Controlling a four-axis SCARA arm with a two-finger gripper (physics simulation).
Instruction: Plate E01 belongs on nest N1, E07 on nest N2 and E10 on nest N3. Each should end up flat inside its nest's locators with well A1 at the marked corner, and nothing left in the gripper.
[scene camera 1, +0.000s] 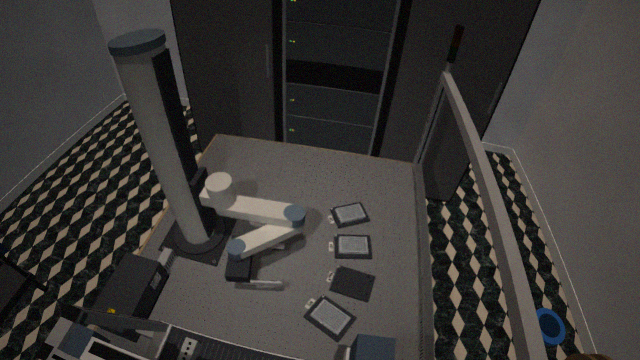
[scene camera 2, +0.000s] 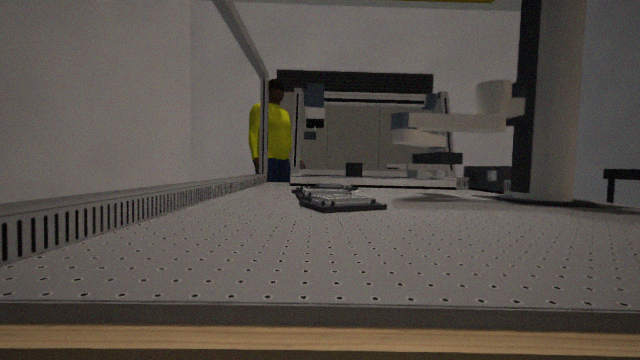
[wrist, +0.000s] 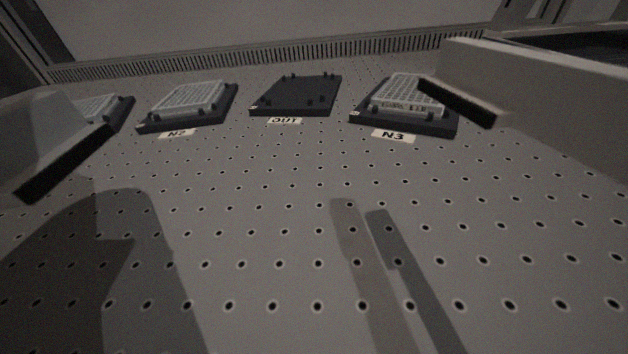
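Where they show: gripper, between the fingertips: (scene camera 1: 283, 264) (scene camera 2: 395, 166) (wrist: 268, 86); arm's base, origin of its link: (scene camera 1: 200, 233).
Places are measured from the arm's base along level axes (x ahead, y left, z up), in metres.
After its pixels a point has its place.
Note:
My gripper (scene camera 1: 283, 265) @(x 0.439, y -0.123, z 0.115 m) (scene camera 2: 402, 170) @(x 0.439, y -0.123, z 0.115 m) (wrist: 268, 86) @(x 0.439, y -0.123, z 0.115 m) is open, with its fingers wide apart and no plate between them. A pale plate (scene camera 1: 353, 245) @(x 0.700, y 0.070, z 0.039 m) (wrist: 189, 97) @(x 0.682, y 0.071, z 0.038 m) lies on nest N2 (scene camera 1: 369, 255) @(x 0.776, y 0.041, z 0.024 m) (wrist: 220, 118) @(x 0.630, y 0.006, z 0.021 m) and looks flat. Another plate (scene camera 1: 330, 316) @(x 0.650, y -0.267, z 0.038 m) (wrist: 407, 95) @(x 0.626, y -0.250, z 0.036 m), with a label on its front side, lies on nest N3 (scene camera 1: 308, 315) (wrist: 360, 120) and looks flat; a finger partly covers that nest in the wrist view. A third plate (scene camera 1: 350, 213) @(x 0.668, y 0.251, z 0.035 m) (wrist: 96, 106) @(x 0.672, y 0.226, z 0.039 m) lies on the end nest (scene camera 1: 366, 219) @(x 0.748, y 0.239, z 0.025 m) (wrist: 126, 110) @(x 0.695, y 0.202, z 0.021 m), whose sign is hidden. Plate names and A1 wells are unreadable.
The dark OUT nest (scene camera 1: 352, 283) @(x 0.717, y -0.106, z 0.024 m) (wrist: 297, 95) @(x 0.691, y -0.100, z 0.025 m) between N2 and N3 holds no plate. A slotted rail (scene camera 2: 165, 202) @(x 1.004, y 0.384, z 0.033 m) (wrist: 225, 58) @(x 1.004, y 0.129, z 0.035 m) runs behind the nests. A blue-grey block (scene camera 1: 375, 347) @(x 0.737, y -0.490, z 0.501 m) stands beyond N3. The arm's column (scene camera 1: 165, 150) @(x 0.042, y -0.062, z 0.548 m) (scene camera 2: 557, 100) @(x 0.027, y 0.070, z 0.317 m) rises opposite the nests.

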